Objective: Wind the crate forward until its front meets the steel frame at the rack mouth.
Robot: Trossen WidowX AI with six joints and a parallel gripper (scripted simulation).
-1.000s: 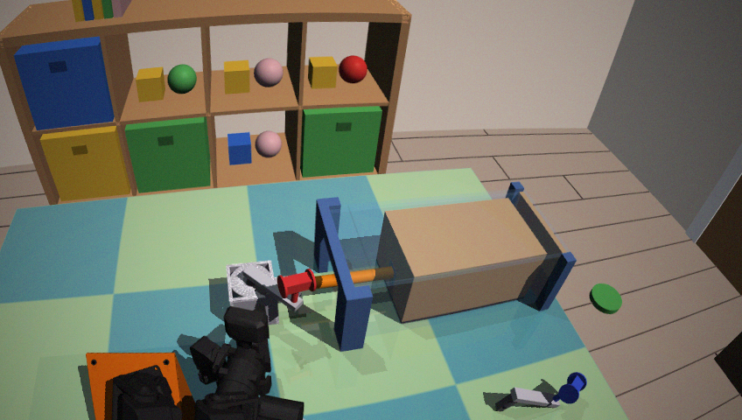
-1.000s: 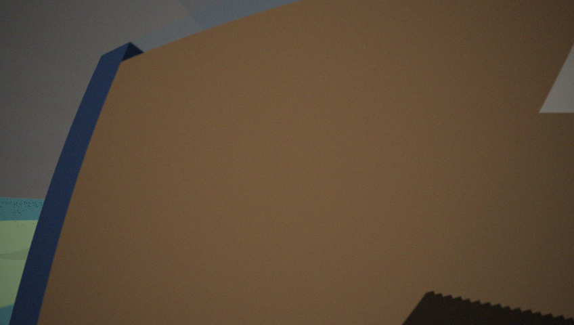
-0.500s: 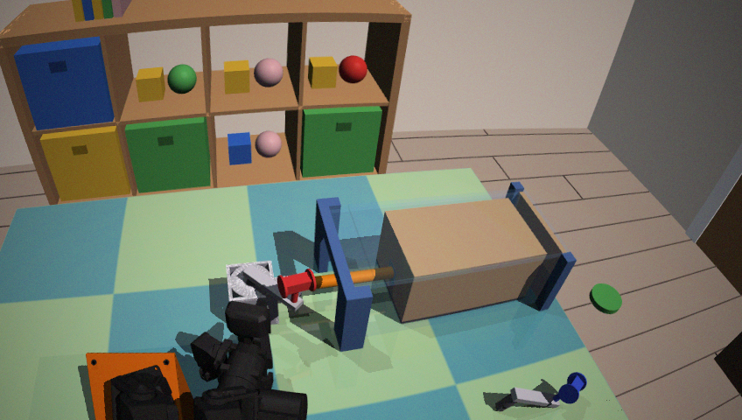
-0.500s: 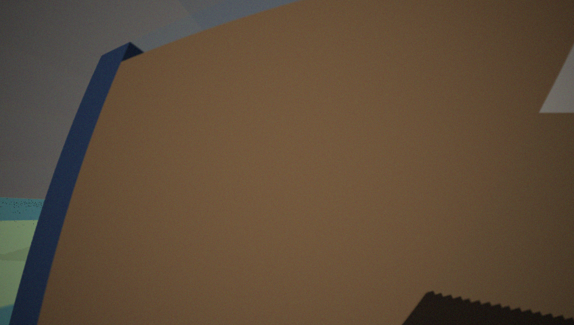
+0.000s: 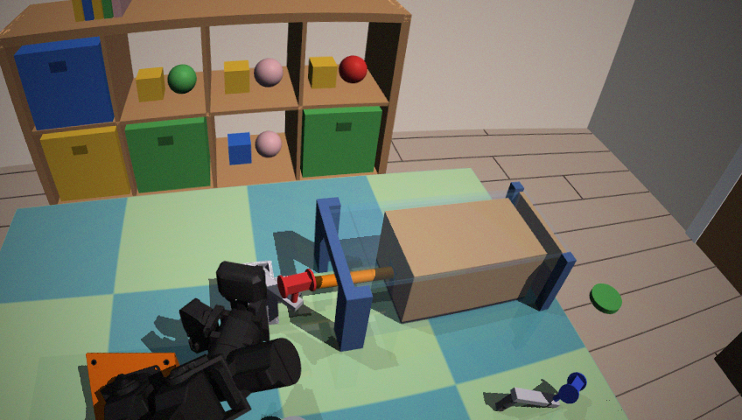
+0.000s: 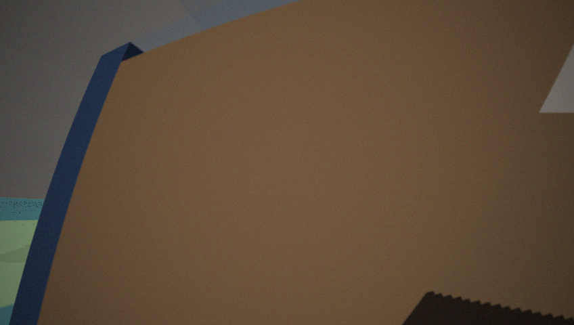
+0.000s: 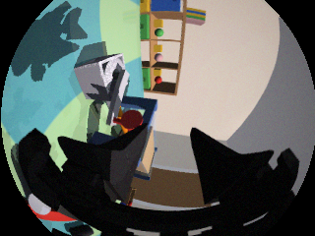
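My gripper tip is now 11 cm above the crank handle, 7 cm to the right of it and 4 cm short of it. From my gripper tip the other things lie so: blue frame (16 cm ahead, 12 cm below, 10 cm to the left); red knob (9 cm below, 7 cm ahead, 4 cm to the left); grey winch (19 cm below, 11 cm to the left, 2 cm behind).
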